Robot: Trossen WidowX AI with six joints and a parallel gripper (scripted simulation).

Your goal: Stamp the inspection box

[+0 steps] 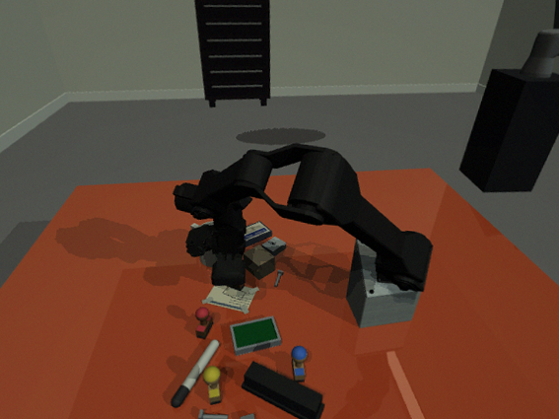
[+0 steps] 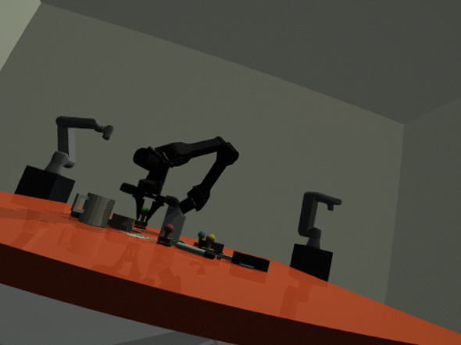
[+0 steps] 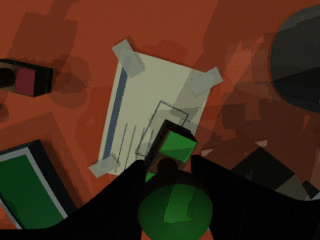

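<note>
The white card is 5 cm below my gripper tip, 1 cm to the left of it and 1 cm ahead of it. Round my gripper tip: green-knobbed stamp: right at my gripper tip; then red-knobbed stamp: 10 cm to the left, 5 cm ahead, 3 cm below; then tan box: 8 cm to the right, 6 cm behind, 2 cm below.
</note>
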